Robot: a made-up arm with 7 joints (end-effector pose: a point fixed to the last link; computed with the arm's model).
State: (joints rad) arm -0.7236 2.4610 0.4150 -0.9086 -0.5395 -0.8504 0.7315
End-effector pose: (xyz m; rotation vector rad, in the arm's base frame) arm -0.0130 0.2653 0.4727 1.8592 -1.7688 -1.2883
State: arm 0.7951 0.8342 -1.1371 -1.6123 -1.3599 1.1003 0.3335
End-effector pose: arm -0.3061 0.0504 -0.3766 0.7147 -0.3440 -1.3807
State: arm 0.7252 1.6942 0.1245 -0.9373 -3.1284 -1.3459 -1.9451
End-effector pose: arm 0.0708 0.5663 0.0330 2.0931 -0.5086 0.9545
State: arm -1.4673 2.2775 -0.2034 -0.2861 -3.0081 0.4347 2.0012
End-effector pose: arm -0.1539 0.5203 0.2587 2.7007 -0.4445 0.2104
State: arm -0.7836 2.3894 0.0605 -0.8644 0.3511 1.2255 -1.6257
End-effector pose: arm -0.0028 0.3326 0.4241 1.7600 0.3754 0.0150
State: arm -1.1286 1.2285 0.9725 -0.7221 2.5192 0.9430 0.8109
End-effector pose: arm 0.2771 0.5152 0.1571 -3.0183 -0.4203 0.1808
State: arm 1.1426 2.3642 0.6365 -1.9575 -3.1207 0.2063 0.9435
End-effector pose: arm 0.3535 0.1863 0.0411 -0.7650 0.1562 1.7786
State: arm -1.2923 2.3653 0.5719 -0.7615 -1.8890 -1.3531 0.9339
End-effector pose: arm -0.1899 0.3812 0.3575 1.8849 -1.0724 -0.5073
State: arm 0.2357 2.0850 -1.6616 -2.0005 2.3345 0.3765 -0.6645
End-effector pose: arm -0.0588 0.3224 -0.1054 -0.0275 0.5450 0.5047
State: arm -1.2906 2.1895 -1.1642 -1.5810 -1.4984 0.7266 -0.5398
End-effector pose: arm 0.2112 0.4172 0.2376 -2.4876 -0.8305 0.9431
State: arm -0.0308 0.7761 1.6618 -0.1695 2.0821 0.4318 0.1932
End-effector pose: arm -0.0459 0.4285 -0.3866 1.0571 0.9505 -1.9694
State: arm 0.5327 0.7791 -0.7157 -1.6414 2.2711 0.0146 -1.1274
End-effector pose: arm -0.0055 0.1021 -0.3843 -0.5315 -0.5073 0.5137
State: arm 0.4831 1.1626 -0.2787 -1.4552 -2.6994 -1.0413 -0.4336
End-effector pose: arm 0.0604 0.4049 -0.2755 0.5231 -0.7483 2.5685
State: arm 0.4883 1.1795 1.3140 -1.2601 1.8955 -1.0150 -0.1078
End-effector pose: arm -0.0443 0.4631 0.1129 -0.3403 2.4095 -0.9026
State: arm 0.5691 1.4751 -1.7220 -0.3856 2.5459 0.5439 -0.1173
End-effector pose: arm -0.1767 0.5470 -0.0936 1.1862 0.5086 1.0527
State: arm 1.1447 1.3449 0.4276 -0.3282 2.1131 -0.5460 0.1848
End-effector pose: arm -0.2367 0.5193 0.0969 1.5558 -1.7736 1.3150
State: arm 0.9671 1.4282 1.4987 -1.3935 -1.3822 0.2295 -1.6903
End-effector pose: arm -0.0082 0.4603 0.2221 -1.7239 -2.1605 1.1576
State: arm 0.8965 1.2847 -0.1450 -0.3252 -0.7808 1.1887 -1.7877
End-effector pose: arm -0.2895 0.4744 -0.0366 -0.3883 2.8490 -1.1674
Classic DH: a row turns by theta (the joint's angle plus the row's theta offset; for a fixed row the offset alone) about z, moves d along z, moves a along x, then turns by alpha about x. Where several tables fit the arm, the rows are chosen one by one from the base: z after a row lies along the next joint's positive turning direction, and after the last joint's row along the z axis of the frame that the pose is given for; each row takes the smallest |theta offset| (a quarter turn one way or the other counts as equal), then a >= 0, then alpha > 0; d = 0 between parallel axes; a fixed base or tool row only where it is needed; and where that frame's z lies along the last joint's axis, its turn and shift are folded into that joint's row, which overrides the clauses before.
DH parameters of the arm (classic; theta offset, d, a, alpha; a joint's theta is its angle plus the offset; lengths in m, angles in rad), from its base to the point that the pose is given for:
base (fixed): 0 0.0573 0.01 -1.2217
joint 1: 1.5708 -0.0221 0.0316 1.5708
joint 2: 1.2217 -0.02 -0.01 -1.5708
joint 3: -1.5708 -0.32 0.02 -1.5708
joint 4: 0 0 -0.05 1.5708
joint 5: 0 -0.26 0.02 -1.5708
joint 6: 0 -0.02 0 1.5708
joint 7: -0.6466 -0.2509 0.0261 0.0742
tool (fixed): 0.9123 0.2416 0 0

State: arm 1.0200 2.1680 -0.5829 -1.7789 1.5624 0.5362 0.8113
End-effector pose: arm 0.0555 0.3566 -0.0985 0.6832 0.3497 0.8813
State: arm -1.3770 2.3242 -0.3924 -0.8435 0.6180 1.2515 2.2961
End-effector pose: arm -0.0676 0.4045 0.4058 0.6345 1.5121 -1.8489
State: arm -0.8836 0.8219 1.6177 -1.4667 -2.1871 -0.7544 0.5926
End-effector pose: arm 0.2479 0.4554 -0.0095 1.8300 -1.4065 0.1001
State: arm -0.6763 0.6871 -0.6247 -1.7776 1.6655 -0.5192 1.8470
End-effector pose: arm 0.4300 0.0084 -0.0957 -2.4701 0.4101 1.2753
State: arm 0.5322 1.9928 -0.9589 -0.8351 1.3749 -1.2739 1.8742
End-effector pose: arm 0.0401 0.5209 0.0778 -0.4921 -1.3080 0.9541
